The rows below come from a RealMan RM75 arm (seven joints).
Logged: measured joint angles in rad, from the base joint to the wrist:
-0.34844 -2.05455 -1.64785 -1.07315 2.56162 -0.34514 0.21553
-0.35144 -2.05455 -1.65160 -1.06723 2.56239 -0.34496 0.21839
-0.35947 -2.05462 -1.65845 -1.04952 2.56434 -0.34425 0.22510
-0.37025 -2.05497 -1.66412 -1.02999 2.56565 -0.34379 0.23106
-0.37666 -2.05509 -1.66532 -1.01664 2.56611 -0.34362 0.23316
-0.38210 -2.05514 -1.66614 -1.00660 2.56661 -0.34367 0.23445
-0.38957 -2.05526 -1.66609 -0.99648 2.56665 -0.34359 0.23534
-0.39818 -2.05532 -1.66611 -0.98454 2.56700 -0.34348 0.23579
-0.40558 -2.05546 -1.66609 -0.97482 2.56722 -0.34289 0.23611
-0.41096 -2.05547 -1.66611 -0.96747 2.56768 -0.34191 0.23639
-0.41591 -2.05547 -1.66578 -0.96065 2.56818 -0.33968 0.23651
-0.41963 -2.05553 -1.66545 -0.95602 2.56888 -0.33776 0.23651
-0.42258 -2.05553 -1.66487 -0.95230 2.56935 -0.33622 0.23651
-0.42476 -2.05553 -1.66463 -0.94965 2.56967 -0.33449 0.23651
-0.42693 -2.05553 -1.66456 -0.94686 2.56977 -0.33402 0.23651
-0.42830 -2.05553 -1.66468 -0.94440 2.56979 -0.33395 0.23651
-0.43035 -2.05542 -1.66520 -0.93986 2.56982 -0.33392 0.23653
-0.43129 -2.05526 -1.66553 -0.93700 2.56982 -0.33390 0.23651
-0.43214 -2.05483 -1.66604 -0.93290 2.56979 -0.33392 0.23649
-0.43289 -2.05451 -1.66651 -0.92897 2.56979 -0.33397 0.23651
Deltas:
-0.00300 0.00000 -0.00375 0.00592 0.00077 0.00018 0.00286
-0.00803 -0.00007 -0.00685 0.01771 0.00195 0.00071 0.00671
-0.01078 -0.00035 -0.00567 0.01953 0.00131 0.00046 0.00596
-0.00641 -0.00012 -0.00120 0.01335 0.00046 0.00017 0.00210
-0.00544 -0.00005 -0.00082 0.01004 0.00050 -0.00005 0.00129
-0.00747 -0.00012 0.00005 0.01012 0.00004 0.00008 0.00089
-0.00861 -0.00006 -0.00002 0.01194 0.00035 0.00011 0.00045
-0.00740 -0.00014 0.00002 0.00972 0.00022 0.00059 0.00032
-0.00538 -0.00001 -0.00002 0.00735 0.00046 0.00098 0.00028
-0.00495 0.00000 0.00033 0.00682 0.00050 0.00223 0.00012
-0.00372 -0.00006 0.00033 0.00463 0.00070 0.00192 0.00000
-0.00295 0.00000 0.00058 0.00372 0.00047 0.00154 0.00000
-0.00218 0.00000 0.00024 0.00265 0.00032 0.00173 0.00000
-0.00217 0.00000 0.00007 0.00279 0.00010 0.00047 0.00000
-0.00137 0.00000 -0.00012 0.00246 0.00002 0.00007 0.00000
-0.00205 0.00011 -0.00052 0.00454 0.00003 0.00003 0.00002
-0.00094 0.00016 -0.00033 0.00286 0.00000 0.00002 -0.00002
-0.00085 0.00043 -0.00051 0.00410 -0.00003 -0.00002 -0.00002
-0.00075 0.00032 -0.00047 0.00393 0.00000 -0.00005 0.00002

